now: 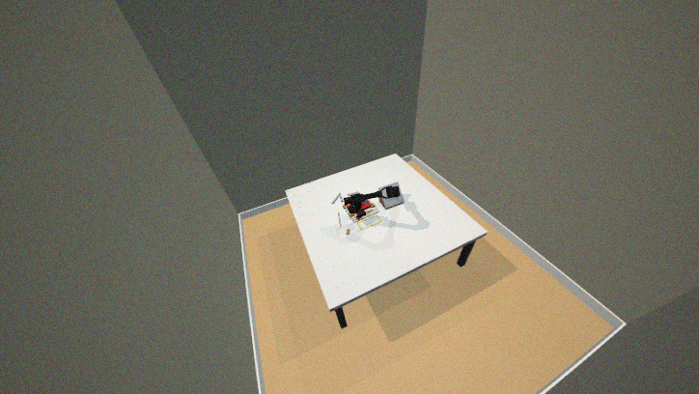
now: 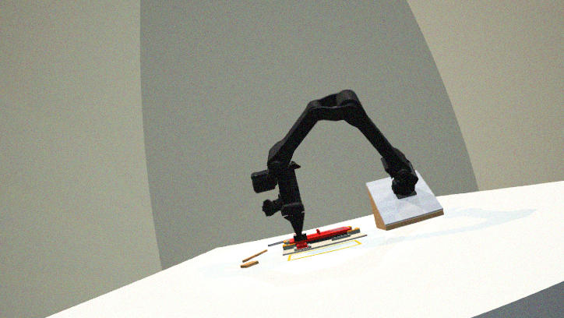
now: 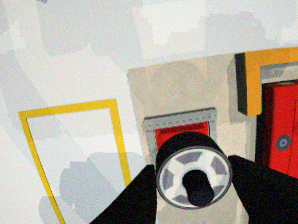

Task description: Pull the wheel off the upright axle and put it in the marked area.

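Now: gripper tip right at the upright black axle. Also, from my gripper tip: wheel: right at my gripper tip.
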